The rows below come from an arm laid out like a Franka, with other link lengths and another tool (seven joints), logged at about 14 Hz.
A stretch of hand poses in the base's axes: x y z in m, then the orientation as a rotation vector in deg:
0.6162, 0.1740, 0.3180, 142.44, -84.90, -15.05
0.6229, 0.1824, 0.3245, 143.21, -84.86, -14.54
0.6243, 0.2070, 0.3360, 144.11, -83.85, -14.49
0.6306, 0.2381, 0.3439, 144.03, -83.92, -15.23
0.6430, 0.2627, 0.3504, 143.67, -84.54, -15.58
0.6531, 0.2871, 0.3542, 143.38, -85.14, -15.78
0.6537, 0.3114, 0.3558, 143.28, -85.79, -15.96
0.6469, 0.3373, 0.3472, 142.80, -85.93, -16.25
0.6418, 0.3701, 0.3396, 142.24, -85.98, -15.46
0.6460, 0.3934, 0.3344, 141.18, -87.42, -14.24
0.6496, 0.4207, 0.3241, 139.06, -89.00, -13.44
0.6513, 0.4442, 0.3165, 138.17, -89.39, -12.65
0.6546, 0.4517, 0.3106, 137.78, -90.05, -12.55
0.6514, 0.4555, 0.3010, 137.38, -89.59, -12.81
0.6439, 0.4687, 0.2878, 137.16, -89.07, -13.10
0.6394, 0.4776, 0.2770, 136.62, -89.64, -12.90
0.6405, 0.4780, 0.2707, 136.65, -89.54, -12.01
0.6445, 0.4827, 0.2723, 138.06, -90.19, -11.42
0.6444, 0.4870, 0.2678, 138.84, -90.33, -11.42
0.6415, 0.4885, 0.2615, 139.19, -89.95, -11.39
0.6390, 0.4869, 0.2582, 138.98, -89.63, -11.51
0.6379, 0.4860, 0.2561, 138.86, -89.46, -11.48
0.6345, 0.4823, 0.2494, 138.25, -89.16, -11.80
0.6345, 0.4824, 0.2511, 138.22, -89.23, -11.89
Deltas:
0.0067, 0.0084, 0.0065, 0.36, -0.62, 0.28
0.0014, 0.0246, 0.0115, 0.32, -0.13, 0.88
0.0063, 0.0311, 0.0079, 0.27, 0.42, -0.13
0.0124, 0.0246, 0.0065, 0.08, 0.16, -0.51
0.0101, 0.0244, 0.0038, 0.07, 0.05, -0.47
0.0006, 0.0243, 0.0016, 0.22, -0.06, -0.45
-0.0068, 0.0259, -0.0086, -0.19, 0.34, -0.24
-0.0051, 0.0328, -0.0076, -0.74, -0.17, -0.12
0.0042, 0.0233, -0.0052, -0.80, -0.63, -1.09
0.0036, 0.0273, -0.0103, -1.34, 0.03, -1.53
0.0017, 0.0235, -0.0076, -0.85, -0.14, -0.44
0.0033, 0.0075, -0.0059, -0.09, -0.11, -0.51
-0.0032, 0.0038, -0.0096, -0.34, 0.49, 0.13
-0.0075, 0.0132, -0.0132, -0.22, 0.45, 0.22
-0.0045, 0.0089, -0.0108, -0.28, -0.06, -0.50
0.0011, 0.0004, -0.0063, -0.40, -0.45, 0.16
0.0040, 0.0047, 0.0016, 1.01, -1.20, 0.11
-0.0001, 0.0043, -0.0045, 0.62, -0.41, 0.16
-0.0029, 0.0015, -0.0063, 0.10, -0.04, 0.34
-0.0025, -0.0016, -0.0033, -0.22, 0.27, 0.12
-0.0011, -0.0009, -0.0021, -0.16, 0.10, 0.07
-0.0034, -0.0037, -0.0067, -0.42, 0.56, -0.04
0.0000, 0.0001, 0.0017, 0.04, 0.04, -0.06

